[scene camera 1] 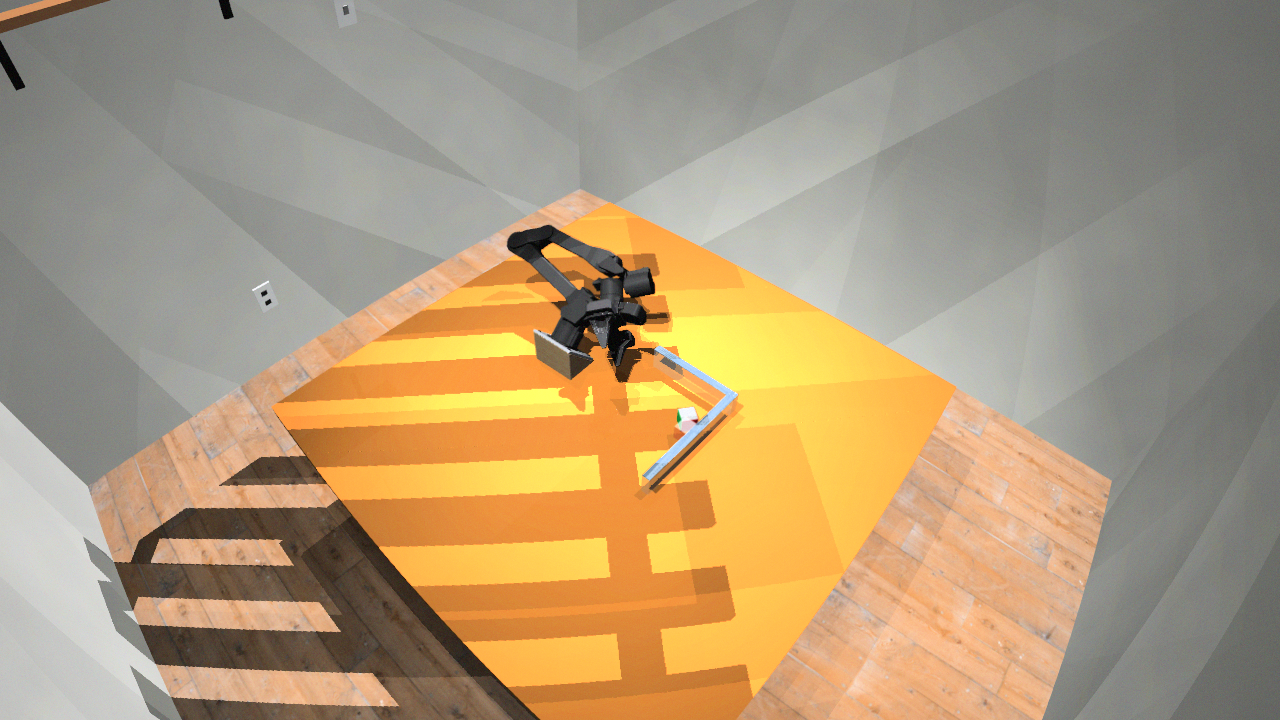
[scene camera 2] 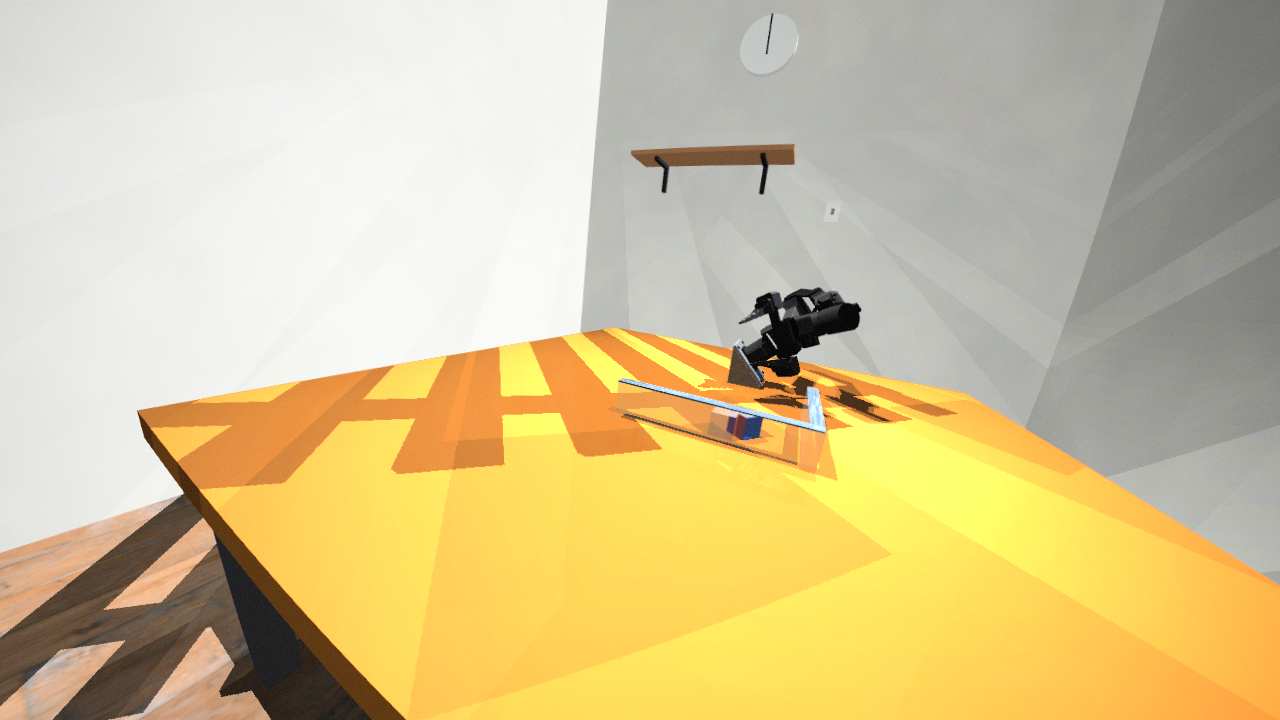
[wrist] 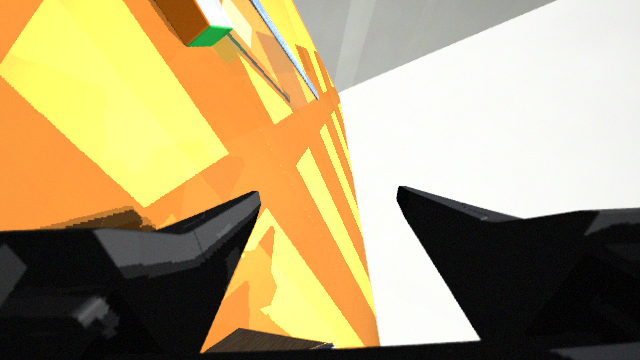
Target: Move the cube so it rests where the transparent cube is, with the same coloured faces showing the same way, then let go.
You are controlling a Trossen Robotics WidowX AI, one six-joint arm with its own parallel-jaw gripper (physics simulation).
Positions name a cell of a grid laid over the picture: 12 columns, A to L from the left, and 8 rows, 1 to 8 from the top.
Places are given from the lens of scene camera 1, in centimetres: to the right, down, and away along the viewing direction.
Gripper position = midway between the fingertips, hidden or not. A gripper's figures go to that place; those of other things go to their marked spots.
my gripper (scene camera 1: F4): -7, -1, 140
L-shaped rail (scene camera 1: G5): 19, 9, 140
